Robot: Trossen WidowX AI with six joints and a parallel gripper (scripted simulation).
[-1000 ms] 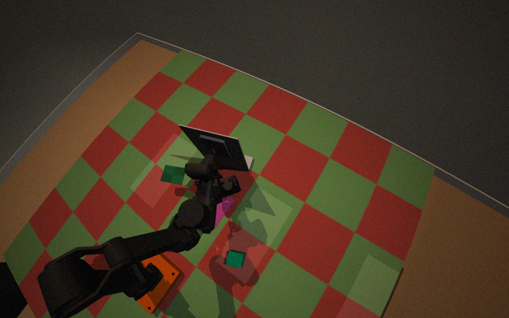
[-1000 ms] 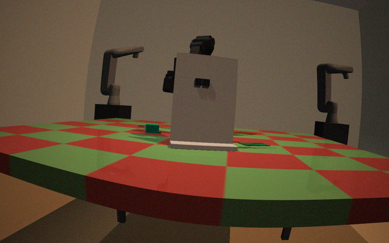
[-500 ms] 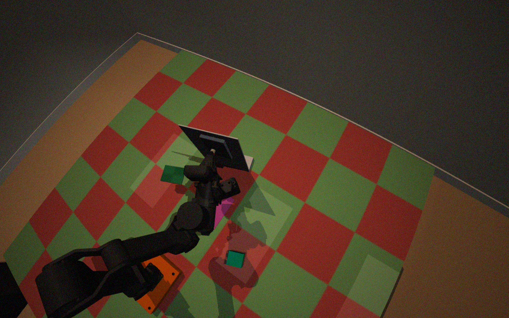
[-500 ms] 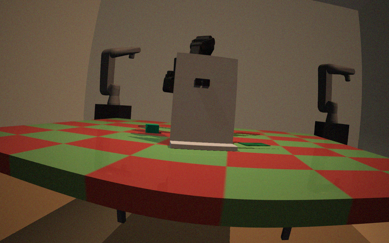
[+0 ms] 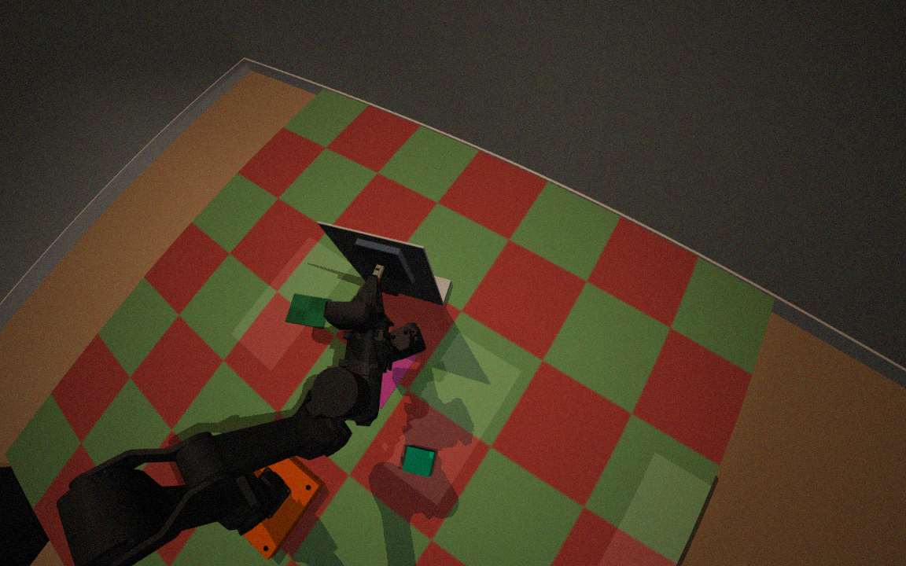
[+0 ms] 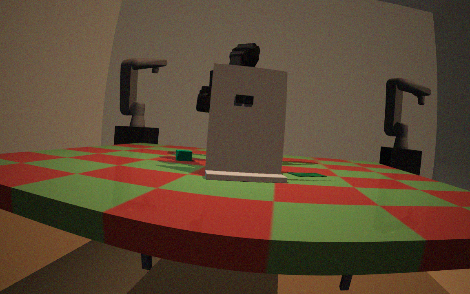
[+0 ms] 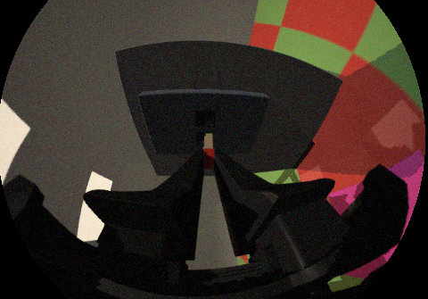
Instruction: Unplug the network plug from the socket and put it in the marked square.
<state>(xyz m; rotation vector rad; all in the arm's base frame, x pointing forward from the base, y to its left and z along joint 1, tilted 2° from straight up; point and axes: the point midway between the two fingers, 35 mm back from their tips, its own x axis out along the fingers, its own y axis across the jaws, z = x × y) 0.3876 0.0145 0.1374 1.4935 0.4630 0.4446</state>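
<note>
The magenta marked square lies 120 mm behind my gripper tip, 30 mm to the right of it and 170 mm below it. Also, from my gripper tip: flat green patch: 120 mm behind, 160 mm to the left, 170 mm below; then grey upright panel: 40 mm ahead, 10 mm to the left, 60 mm below; then green cube: 200 mm behind, 210 mm to the right, 150 mm below.
</note>
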